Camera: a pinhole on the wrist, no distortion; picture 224 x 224 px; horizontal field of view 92.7 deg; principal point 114.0 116.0 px. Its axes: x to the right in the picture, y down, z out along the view. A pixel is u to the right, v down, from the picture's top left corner.
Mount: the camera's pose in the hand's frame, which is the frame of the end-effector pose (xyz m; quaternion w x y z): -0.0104 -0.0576 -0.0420 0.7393 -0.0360 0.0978 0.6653
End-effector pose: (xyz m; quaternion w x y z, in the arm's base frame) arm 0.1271 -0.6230 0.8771 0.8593 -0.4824 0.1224 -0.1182
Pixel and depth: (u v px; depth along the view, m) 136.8 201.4 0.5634
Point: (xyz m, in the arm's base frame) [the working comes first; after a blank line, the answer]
In the camera's frame: 0.1202 0.4503 0.5634

-0.0538 0.0273 0.9942
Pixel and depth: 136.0 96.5 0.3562
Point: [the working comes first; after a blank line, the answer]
In the camera's frame: 0.0733 -0.0650 0.3562

0.3164 -0.3873 0.9511
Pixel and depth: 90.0 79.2 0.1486
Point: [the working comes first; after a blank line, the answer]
In the camera's frame: -0.0334 -0.0512 0.1486

0.2041 -0.5896 0.9845
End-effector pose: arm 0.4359 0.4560 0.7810 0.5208 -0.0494 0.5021 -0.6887
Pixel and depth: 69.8 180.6 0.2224
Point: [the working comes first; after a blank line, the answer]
In the camera's frame: -0.0920 0.1345 0.2224

0.5543 0.4218 1.0086
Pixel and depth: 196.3 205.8 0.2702
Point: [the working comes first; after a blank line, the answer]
In the camera's frame: 0.2081 0.2271 0.2702

0.7870 0.4836 0.8012
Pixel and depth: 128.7 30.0 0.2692
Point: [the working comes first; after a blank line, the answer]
In the camera's frame: 0.0370 -0.2167 0.2692

0.4492 0.1504 0.7689
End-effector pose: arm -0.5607 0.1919 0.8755 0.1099 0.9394 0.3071 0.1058
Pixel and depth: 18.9 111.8 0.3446
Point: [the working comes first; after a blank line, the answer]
In the camera's frame: -0.3067 -0.0135 0.3446

-0.6248 0.3788 0.4595
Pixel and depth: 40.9 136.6 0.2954
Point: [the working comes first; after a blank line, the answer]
In the camera's frame: -0.2021 0.0570 0.2954

-0.6365 0.2693 0.5384
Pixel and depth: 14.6 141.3 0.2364
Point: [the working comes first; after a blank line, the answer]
In the camera's frame: -0.2199 0.0560 0.2364

-0.6718 0.2955 0.5817
